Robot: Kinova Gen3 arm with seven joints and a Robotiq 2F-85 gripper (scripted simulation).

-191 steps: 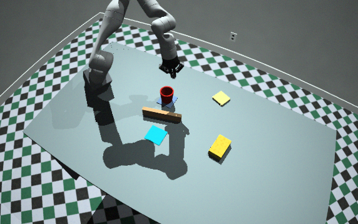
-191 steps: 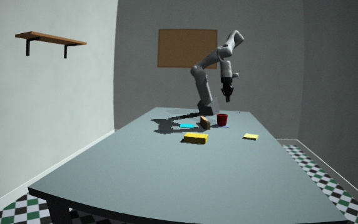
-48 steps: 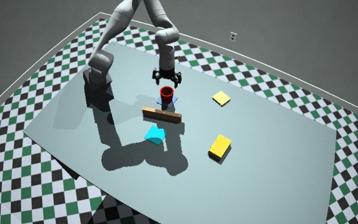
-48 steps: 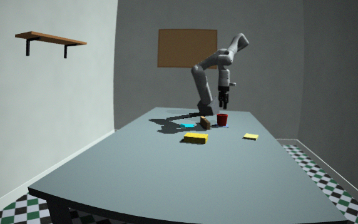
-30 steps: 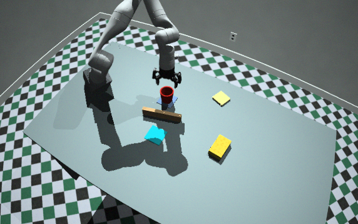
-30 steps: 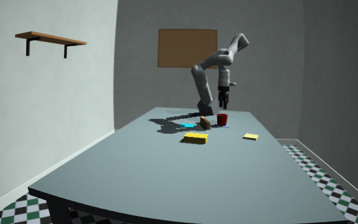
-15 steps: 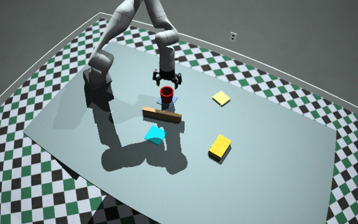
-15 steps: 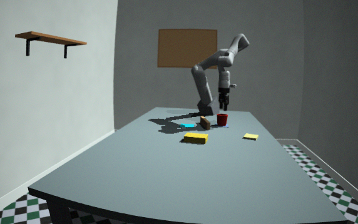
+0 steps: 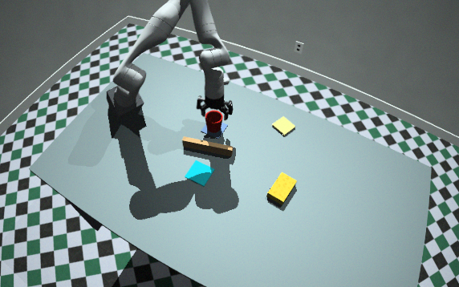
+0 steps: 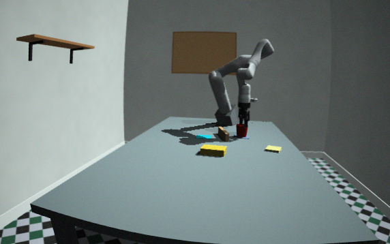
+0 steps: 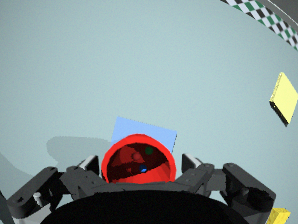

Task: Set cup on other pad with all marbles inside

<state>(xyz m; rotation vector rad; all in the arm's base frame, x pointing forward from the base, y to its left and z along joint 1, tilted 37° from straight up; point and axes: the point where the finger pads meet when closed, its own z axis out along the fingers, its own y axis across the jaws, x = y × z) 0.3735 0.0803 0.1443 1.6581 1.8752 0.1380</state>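
My gripper is now 1 cm to the left of the red cup and 5 cm above it. Round my hand: wooden rail (12 cm to the right, 6 cm below); cyan pad (24 cm to the right, 8 cm below); blue marble (2 cm to the right, 5 cm below).
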